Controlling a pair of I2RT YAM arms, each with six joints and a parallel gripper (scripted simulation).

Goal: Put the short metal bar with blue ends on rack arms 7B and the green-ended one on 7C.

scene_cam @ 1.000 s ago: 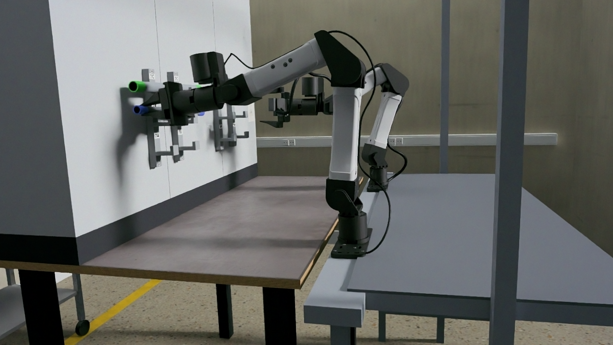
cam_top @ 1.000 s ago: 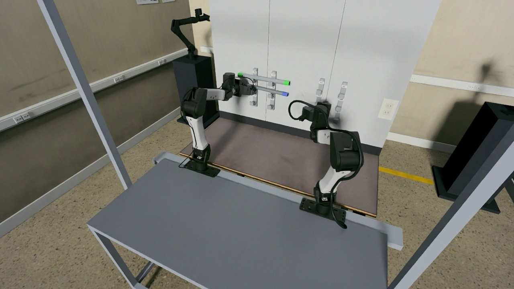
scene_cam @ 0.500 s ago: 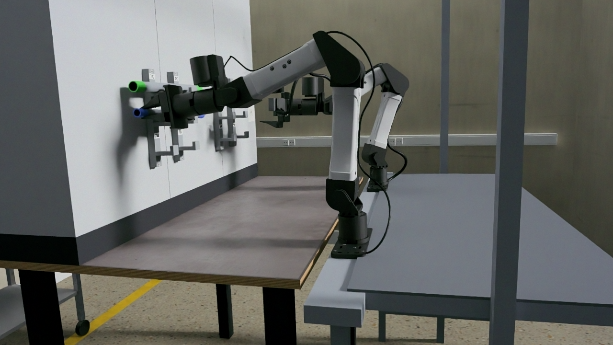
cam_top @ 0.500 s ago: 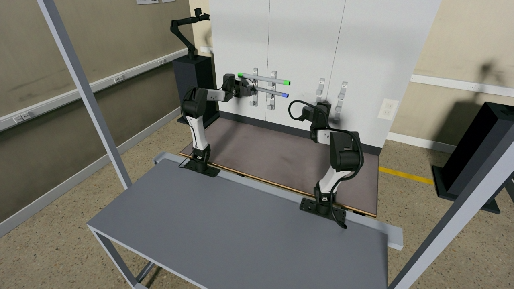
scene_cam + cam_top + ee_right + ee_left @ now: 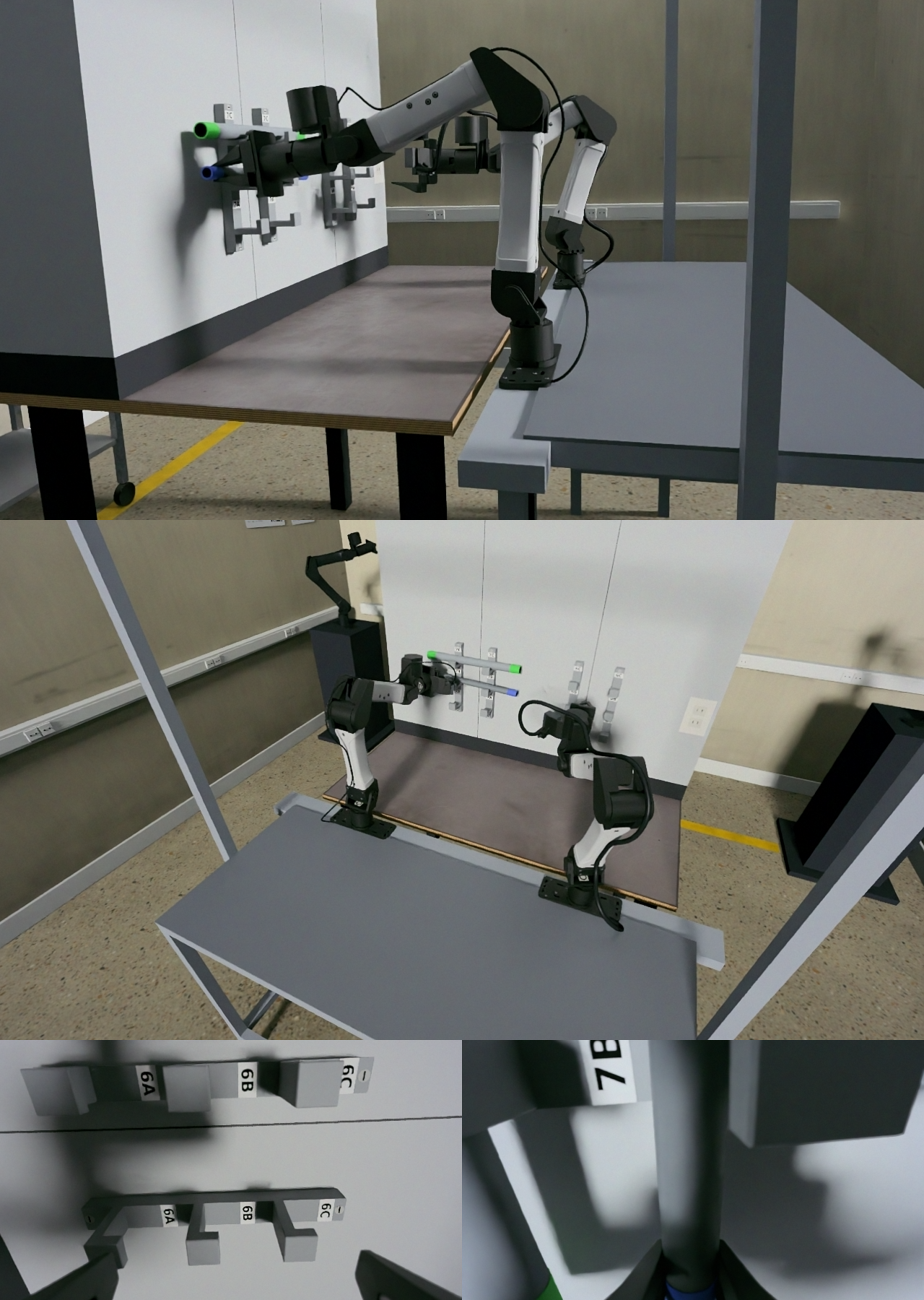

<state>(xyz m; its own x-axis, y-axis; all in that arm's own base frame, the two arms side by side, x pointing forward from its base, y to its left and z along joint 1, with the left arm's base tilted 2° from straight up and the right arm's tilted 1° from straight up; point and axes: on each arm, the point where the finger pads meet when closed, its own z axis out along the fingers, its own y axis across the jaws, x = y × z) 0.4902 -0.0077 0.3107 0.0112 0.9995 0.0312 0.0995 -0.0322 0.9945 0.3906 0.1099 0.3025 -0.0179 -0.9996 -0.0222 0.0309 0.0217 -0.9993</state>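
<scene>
Right now the blue-ended bar is 13 cm to the right of my left hand and 1 cm below it. Also, from my left hand: white wall panel (16 cm ahead, 32 cm to the right, 15 cm above); then wall socket plate (5 cm ahead, 83 cm to the right); then green-ended bar (13 cm to the right, 7 cm above).
</scene>
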